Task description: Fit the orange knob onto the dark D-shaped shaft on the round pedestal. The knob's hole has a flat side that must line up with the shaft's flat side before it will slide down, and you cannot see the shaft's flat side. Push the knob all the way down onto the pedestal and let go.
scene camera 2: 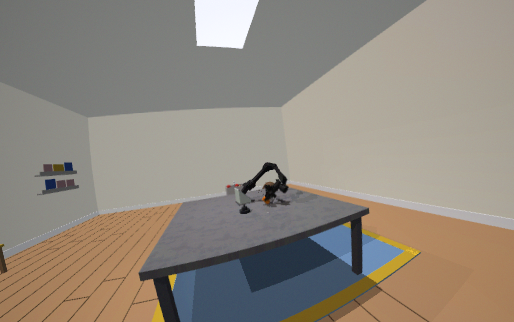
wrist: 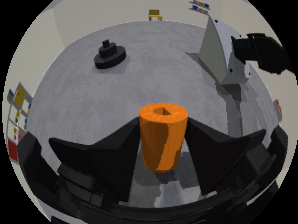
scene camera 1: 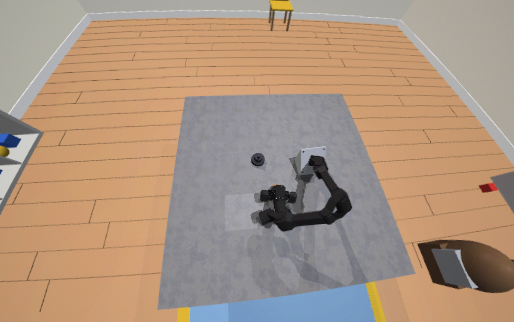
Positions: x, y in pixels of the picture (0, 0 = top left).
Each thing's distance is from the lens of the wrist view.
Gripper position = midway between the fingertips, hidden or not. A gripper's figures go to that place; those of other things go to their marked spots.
my gripper [wrist: 162, 120]: 10 cm
orange knob [wrist: 163, 125]: 6 cm
